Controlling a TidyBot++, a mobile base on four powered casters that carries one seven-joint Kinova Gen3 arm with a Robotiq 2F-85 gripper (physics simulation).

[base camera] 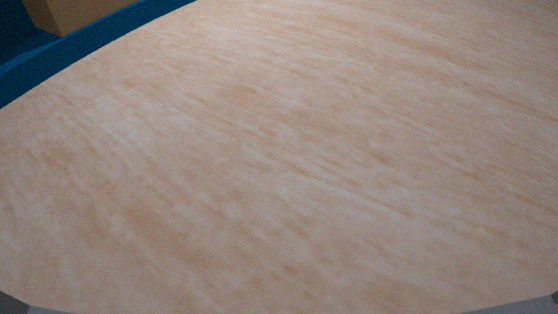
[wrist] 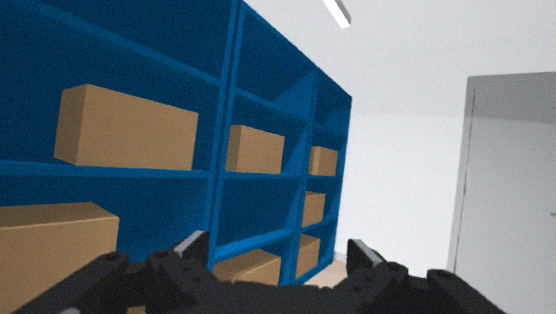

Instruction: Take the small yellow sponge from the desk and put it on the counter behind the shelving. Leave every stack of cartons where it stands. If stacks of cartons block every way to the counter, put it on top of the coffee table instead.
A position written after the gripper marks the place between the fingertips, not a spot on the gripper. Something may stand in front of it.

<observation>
In view: the gripper point(wrist: 277, 250) and a grey door point(wrist: 495, 245).
</observation>
